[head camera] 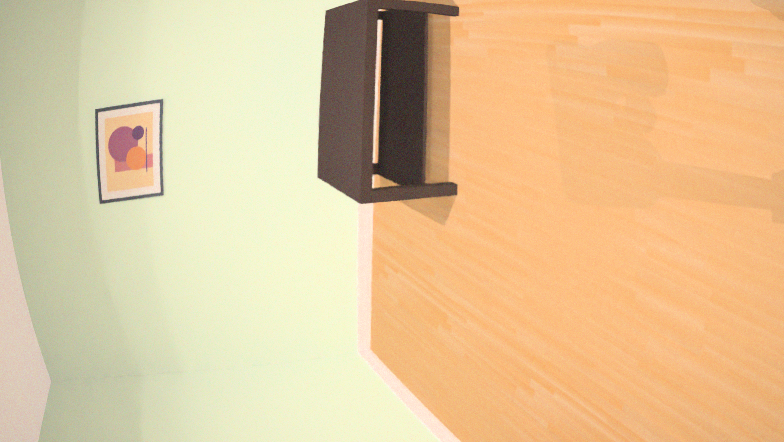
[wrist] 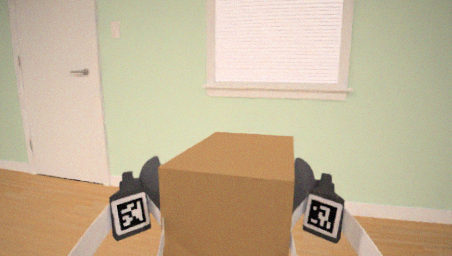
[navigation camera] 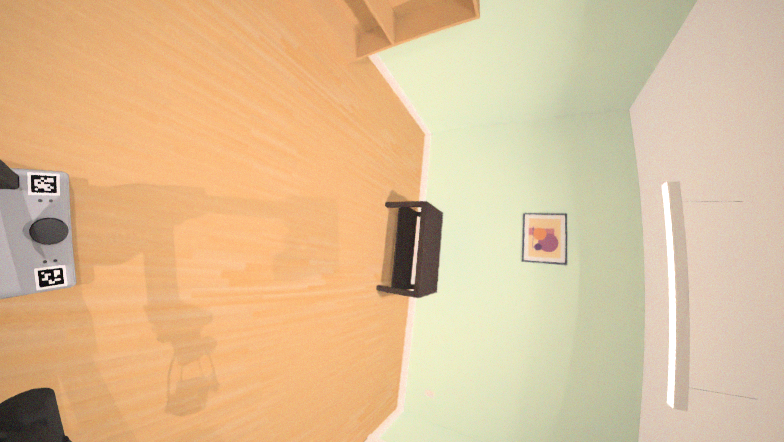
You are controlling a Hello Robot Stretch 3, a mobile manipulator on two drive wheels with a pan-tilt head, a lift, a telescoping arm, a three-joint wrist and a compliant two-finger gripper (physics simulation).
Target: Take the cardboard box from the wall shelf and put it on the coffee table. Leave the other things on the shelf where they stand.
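Seen in the pictures: robot's base, link origin: [navigation camera: 48, 228].
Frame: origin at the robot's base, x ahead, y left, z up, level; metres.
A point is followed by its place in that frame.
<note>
The cardboard box [wrist: 227, 220] {z 0.815, x -0.024, y -0.372 m} is plain brown and fills the lower middle of the wrist view. My gripper [wrist: 226, 176] {z 0.803, x -0.025, y -0.447 m} is shut on it, with one dark fingertip pressed against each side. The box is held up in front of a far wall, its lower part cut off by the view's edge. A low dark brown table [head camera: 343, 104] {z 0.450, x 2.264, y -0.305 m} [navigation camera: 430, 249] {z 0.450, x 2.250, y -0.353 m}, which looks like the coffee table, stands against the green wall, with a lower board under its top. The gripper and box do not show directly in the head or navigation views. The wall shelf does not show.
A light wooden shelf unit [navigation camera: 433, 30] {z 0.753, x 1.508, y 1.276 m} stands by the wall at the navigation view's top. A framed picture [head camera: 129, 150] {z 1.518, x 2.919, y -0.268 m} [navigation camera: 544, 238] {z 1.524, x 2.919, y -0.266 m} hangs above the table. The wrist view shows a white door [wrist: 60, 100] {z 0.698, x 1.316, y -2.218 m} and a window [wrist: 278, 42] {z 1.096, x -0.359, y -1.818 m}. My grey base [navigation camera: 19, 230] {z 0.160, x -0.050, y 0.006 m} is at the navigation view's left edge.
</note>
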